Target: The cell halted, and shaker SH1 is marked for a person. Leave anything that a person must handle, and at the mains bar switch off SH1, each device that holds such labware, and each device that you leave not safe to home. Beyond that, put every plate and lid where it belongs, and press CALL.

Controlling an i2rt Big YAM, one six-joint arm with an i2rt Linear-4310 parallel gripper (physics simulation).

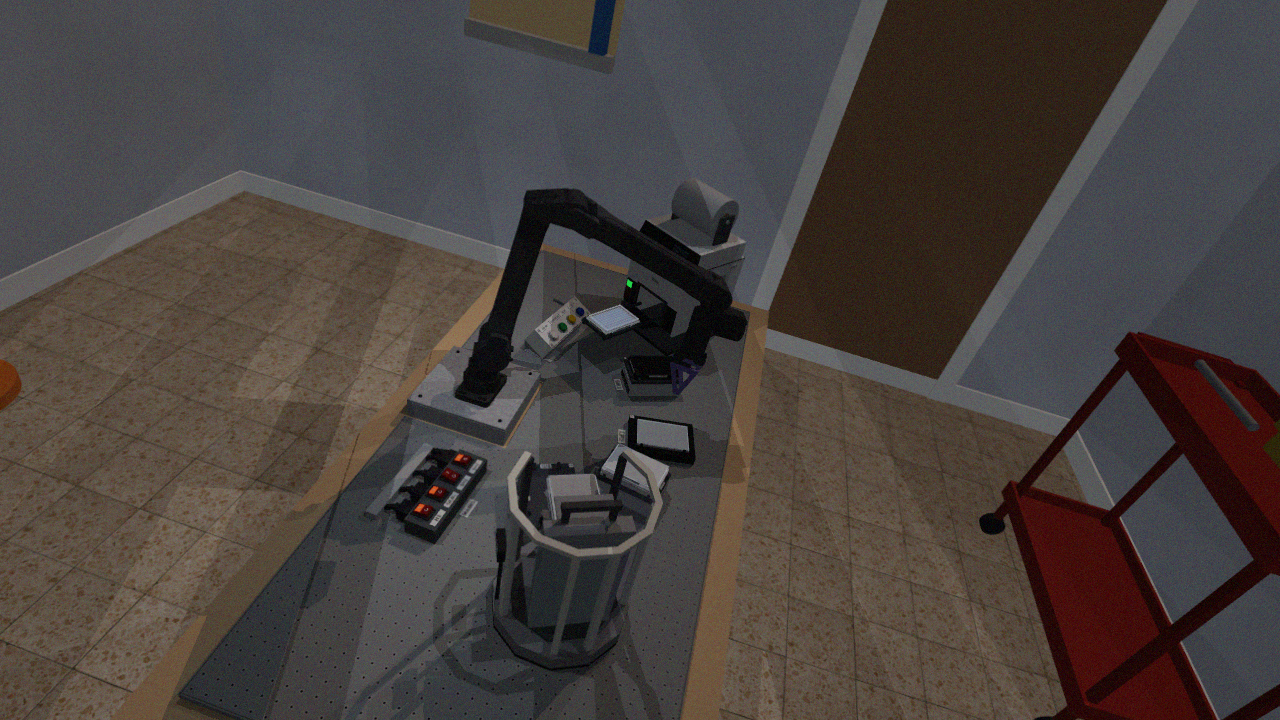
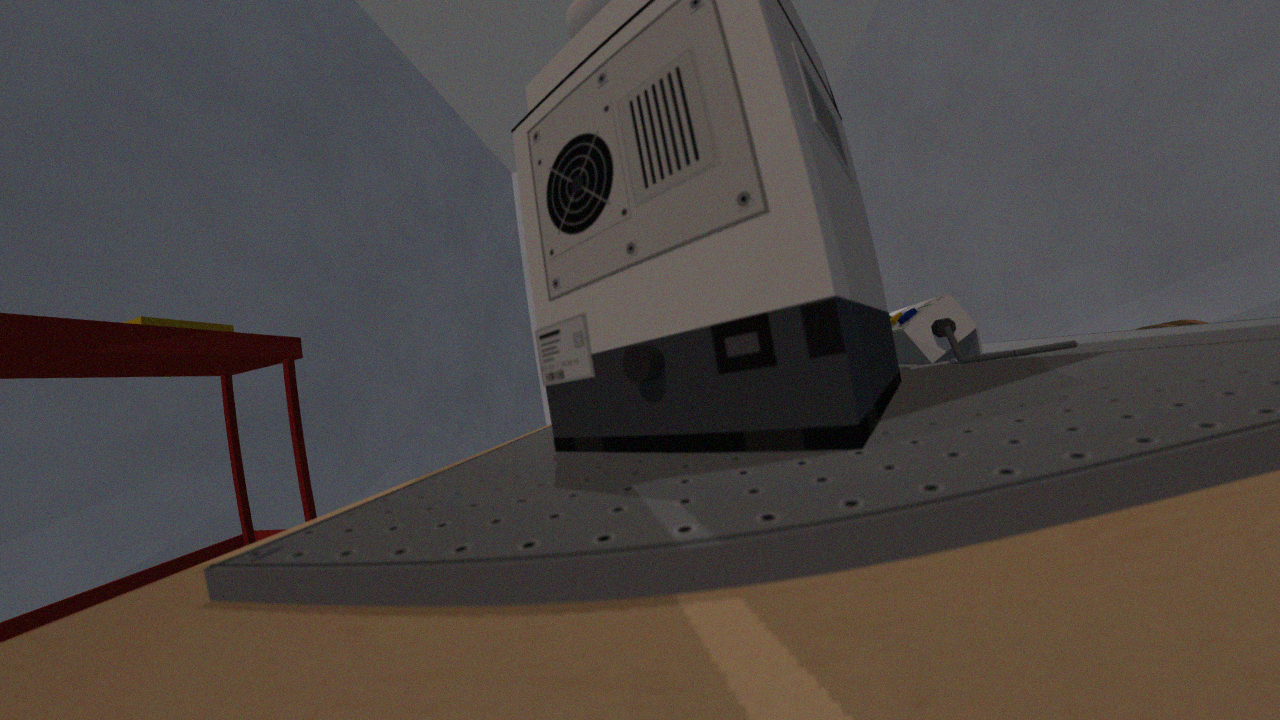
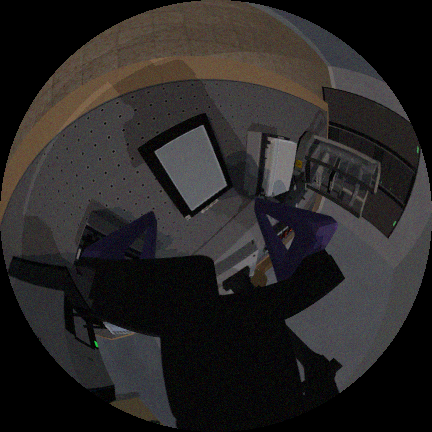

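Where they show: gripper, between the fingertips: (image 1: 678, 390) (image 3: 204, 209); arm's base, origin of its link: (image 1: 481, 388) (image 3: 235, 277).
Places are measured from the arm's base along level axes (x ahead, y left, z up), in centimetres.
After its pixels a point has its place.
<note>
My gripper (image 1: 684, 377) {y 10.2, x 45.5, z 10.1 cm} (image 3: 204, 209) {y 10.2, x 45.5, z 10.1 cm} is open and empty, its purple fingers apart above the bench beside the black-framed nest. That nest (image 3: 145, 151) {y 12.5, x 50.6, z -1.6 cm} holds a flat pale plate or lid (image 1: 664, 436) {y 5.1, x 45.6, z -0.8 cm} (image 3: 192, 167) {y 6.3, x 45.7, z -0.8 cm}. A low device next to it bears a white plate or lid (image 1: 635, 471) (image 3: 280, 166). A low black device (image 1: 649, 368) {y 24.1, x 36.3, z 3.3 cm} stands on the gripper's other side. A pale panel or plate (image 1: 613, 319) {y 34.4, x 22.4, z 7.8 cm} lies farther back. The mains bar (image 1: 444, 495) {y -33.8, x 7.6, z 1.1 cm} has several rocker switches; one looks darker than the orange ones. The button box (image 1: 559, 326) {y 29.9, x 8.9, z 3.2 cm} (image 2: 939, 329) {y 45.9, x 10.9, z 0.5 cm} stands near the arm. Device labels are unreadable.
A tall octagonal cage (image 1: 583, 548) {y -51.2, x 39.3, z 23.4 cm} stands at the near end, partly hiding a white block (image 1: 572, 490) {y -40.3, x 34.0, z 22.5 cm}. A tall grey instrument (image 1: 720, 255) {y 51.4, x 45.0, z 27.3 cm} (image 2: 680, 259) {y 69.8, x 40.1, z 7.1 cm} stands at the far end. A red cart (image 1: 1172, 447) (image 2: 152, 349) stands off the bench. The perforated board (image 1: 384, 617) {y -58.2, x 9.3, z -3.7 cm} (image 2: 537, 573) {y 80.9, x 45.7, z -4.1 cm} has raised edges.
</note>
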